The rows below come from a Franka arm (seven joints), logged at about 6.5 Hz.
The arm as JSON. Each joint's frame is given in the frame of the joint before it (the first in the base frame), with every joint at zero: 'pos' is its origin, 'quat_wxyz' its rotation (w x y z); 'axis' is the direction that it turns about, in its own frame. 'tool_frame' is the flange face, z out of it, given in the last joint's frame.
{
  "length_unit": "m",
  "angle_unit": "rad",
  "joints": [
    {
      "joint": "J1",
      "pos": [
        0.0,
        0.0,
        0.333
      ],
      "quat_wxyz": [
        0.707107,
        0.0,
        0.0,
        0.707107
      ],
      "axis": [
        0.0,
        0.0,
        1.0
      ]
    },
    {
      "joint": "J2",
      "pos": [
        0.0,
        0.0,
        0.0
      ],
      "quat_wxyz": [
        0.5,
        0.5,
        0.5,
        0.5
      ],
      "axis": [
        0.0,
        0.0,
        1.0
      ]
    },
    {
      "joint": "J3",
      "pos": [
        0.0,
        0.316,
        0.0
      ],
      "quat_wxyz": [
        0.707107,
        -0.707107,
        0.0,
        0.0
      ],
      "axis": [
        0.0,
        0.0,
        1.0
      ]
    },
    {
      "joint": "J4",
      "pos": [
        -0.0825,
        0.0,
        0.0
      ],
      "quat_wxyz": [
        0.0,
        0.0,
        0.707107,
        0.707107
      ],
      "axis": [
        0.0,
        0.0,
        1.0
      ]
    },
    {
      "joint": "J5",
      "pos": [
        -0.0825,
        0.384,
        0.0
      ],
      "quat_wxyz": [
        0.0,
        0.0,
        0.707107,
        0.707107
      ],
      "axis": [
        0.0,
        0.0,
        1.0
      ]
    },
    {
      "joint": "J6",
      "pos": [
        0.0,
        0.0,
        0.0
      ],
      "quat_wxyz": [
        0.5,
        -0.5,
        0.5,
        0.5
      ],
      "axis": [
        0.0,
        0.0,
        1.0
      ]
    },
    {
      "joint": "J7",
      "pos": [
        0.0,
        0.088,
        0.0
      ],
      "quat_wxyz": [
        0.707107,
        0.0,
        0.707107,
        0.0
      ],
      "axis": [
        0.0,
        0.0,
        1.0
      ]
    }
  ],
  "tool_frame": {
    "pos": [
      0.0,
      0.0,
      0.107
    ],
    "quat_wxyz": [
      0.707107,
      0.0,
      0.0,
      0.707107
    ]
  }
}
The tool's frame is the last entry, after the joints.
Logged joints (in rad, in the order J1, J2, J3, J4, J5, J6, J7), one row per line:
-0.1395 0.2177 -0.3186 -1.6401 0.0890 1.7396 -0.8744
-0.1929 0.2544 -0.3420 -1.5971 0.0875 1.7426 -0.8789
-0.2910 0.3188 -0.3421 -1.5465 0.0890 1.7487 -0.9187
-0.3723 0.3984 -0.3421 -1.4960 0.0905 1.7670 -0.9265
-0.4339 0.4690 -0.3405 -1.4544 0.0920 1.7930 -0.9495
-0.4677 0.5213 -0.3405 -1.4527 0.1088 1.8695 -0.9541
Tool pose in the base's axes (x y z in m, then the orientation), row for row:
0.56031 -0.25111 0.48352 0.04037 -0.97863 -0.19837 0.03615
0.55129 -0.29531 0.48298 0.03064 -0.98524 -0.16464 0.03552
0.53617 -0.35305 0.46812 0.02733 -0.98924 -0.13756 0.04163
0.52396 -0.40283 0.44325 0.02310 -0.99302 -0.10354 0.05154
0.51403 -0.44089 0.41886 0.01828 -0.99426 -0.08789 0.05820
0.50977 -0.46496 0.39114 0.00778 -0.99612 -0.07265 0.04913
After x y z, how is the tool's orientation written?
As a quaternion, w x y z.
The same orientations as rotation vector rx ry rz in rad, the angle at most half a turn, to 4 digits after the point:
-2.9979 -0.6077 0.1107
-3.0363 -0.5074 0.1095
-3.0549 -0.4248 0.1286
-3.0746 -0.3206 0.1596
-3.0877 -0.2729 0.1807
-3.1140 -0.2271 0.1536

